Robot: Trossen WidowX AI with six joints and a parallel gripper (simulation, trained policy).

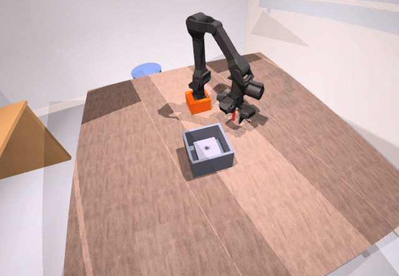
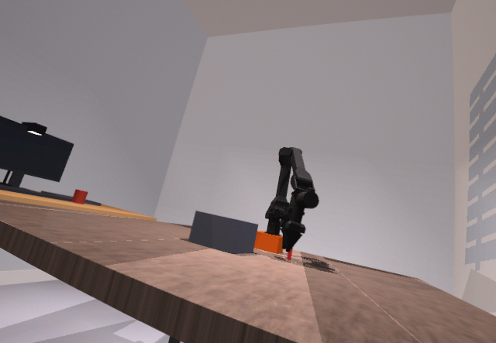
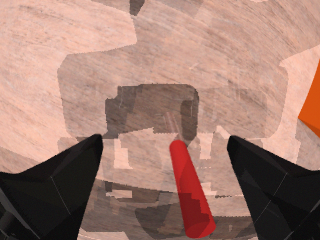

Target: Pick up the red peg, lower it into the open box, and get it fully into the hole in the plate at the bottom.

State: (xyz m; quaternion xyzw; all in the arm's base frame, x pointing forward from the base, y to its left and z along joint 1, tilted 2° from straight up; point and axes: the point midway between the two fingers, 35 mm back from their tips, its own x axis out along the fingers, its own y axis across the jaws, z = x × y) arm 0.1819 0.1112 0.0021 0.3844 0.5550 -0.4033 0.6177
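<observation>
Now: gripper tip 2 cm past the red peg, 1 cm to the right of it and 1 cm below it. Also, from my gripper tip: grey box (18 cm to the right, 14 cm ahead); pale plate (18 cm to the right, 14 cm ahead, 2 cm above).
</observation>
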